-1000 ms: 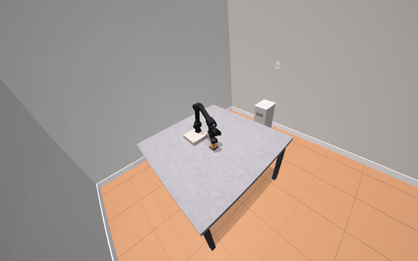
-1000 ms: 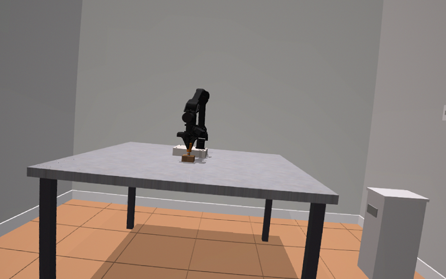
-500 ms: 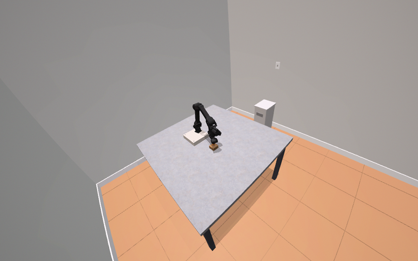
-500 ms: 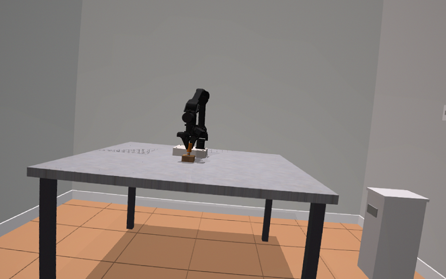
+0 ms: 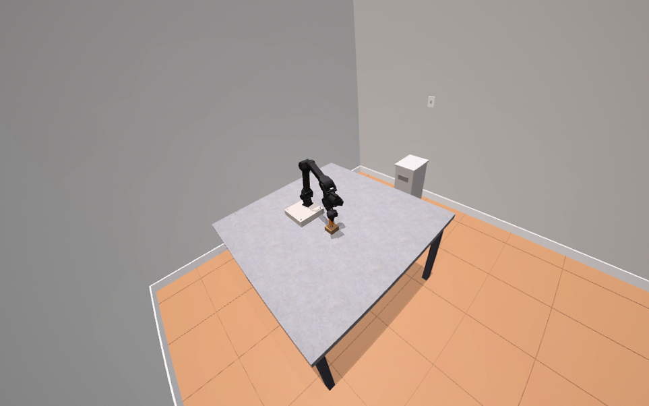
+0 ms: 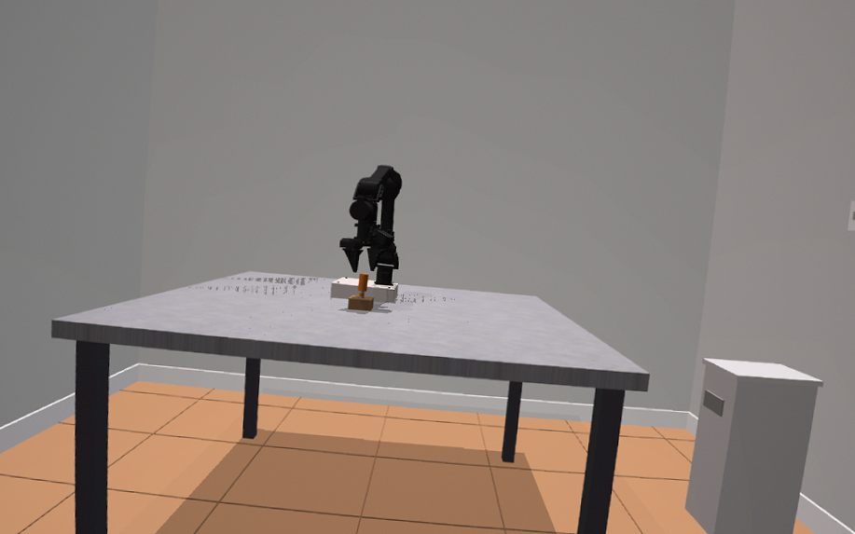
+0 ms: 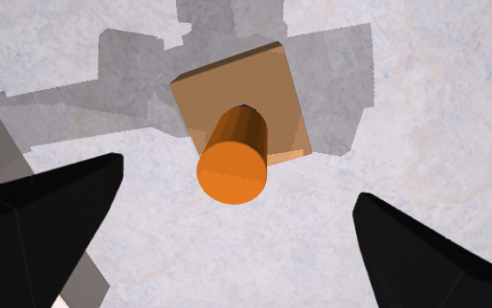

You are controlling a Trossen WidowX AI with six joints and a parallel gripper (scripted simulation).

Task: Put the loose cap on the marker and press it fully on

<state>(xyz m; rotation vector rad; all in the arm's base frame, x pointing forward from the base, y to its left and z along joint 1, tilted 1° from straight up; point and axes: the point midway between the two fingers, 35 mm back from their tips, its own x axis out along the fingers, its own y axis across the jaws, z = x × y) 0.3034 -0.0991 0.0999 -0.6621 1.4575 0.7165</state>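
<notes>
Right now the orange cap is 30 mm below my gripper tip. Round my gripper tip: holder block: 100 mm below.
</notes>
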